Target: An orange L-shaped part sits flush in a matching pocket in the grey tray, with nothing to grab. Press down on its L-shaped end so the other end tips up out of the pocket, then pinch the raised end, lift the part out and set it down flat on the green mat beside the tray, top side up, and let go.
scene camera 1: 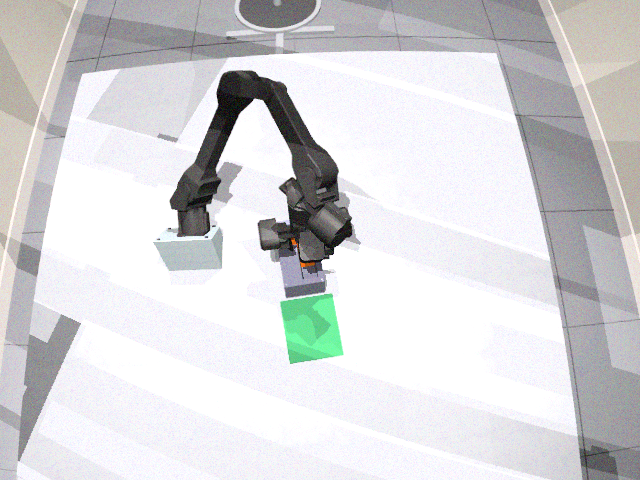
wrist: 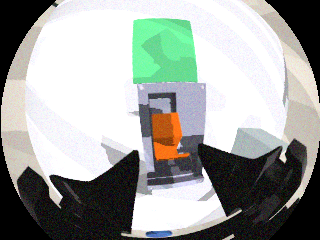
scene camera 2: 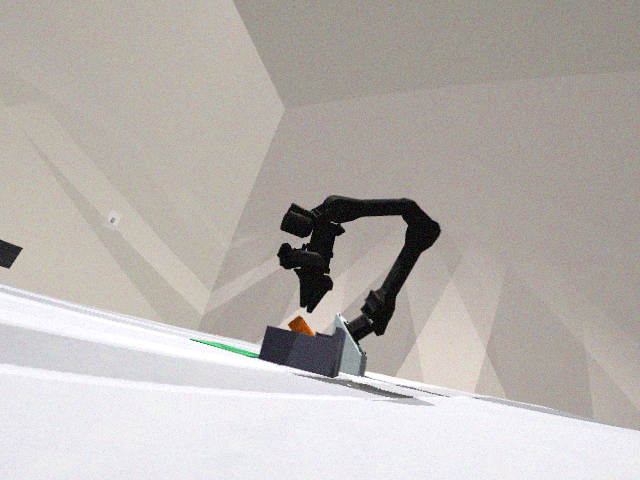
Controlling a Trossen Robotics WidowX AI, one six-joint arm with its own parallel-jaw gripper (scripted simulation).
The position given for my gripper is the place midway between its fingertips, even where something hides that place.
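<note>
Open and empty, holding nothing: my gripper (scene camera 2: pixel 305 310). Gripper also (scene camera 1: pixel 306 247), (wrist: pixel 169 151). Orange L-shaped part (wrist: pixel 166 128) in sight. Green mat (wrist: pixel 163 50) too.
</note>
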